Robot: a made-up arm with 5 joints.
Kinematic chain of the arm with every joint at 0, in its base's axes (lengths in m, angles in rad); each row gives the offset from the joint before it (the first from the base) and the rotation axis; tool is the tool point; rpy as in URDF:
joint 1: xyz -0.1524 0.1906 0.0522 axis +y
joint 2: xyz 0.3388 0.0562 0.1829 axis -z
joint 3: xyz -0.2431 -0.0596 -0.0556 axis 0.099 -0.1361 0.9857
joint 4: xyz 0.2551 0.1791 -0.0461 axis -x
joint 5: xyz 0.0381 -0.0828 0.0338 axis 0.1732 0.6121 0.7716
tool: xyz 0.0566 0.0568 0.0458 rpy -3.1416 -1.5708 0
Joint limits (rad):
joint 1: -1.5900..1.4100
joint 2: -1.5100..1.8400
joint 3: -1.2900..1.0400
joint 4: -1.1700..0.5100
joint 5: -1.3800..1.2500
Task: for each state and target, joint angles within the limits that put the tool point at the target. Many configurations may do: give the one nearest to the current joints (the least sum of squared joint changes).
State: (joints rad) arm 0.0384 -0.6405 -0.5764 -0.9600 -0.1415
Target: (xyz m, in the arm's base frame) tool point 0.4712 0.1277 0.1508
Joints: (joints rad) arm -0.0463 -1.1365 -1.0331 -0.9046 -0.1823
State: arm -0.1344 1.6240 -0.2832 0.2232 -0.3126
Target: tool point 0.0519 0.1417 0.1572
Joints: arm 0.1705 1.7979 -0.5972 0.1073 -0.2732
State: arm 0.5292 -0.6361 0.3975 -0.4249 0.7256
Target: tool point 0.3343 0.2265 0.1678
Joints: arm -0.0047 -0.5109 -0.4921 -0.4411 0.5533
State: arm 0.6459 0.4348 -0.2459 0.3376 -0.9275
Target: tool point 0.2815 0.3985 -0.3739
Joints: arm 1.1679 1.1230 0.5382 0.5100 -0.8186
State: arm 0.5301 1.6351 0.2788 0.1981 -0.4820
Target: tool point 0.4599 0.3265 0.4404
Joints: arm -0.2296 1.8193 0.8884 0.4493 -0.4985
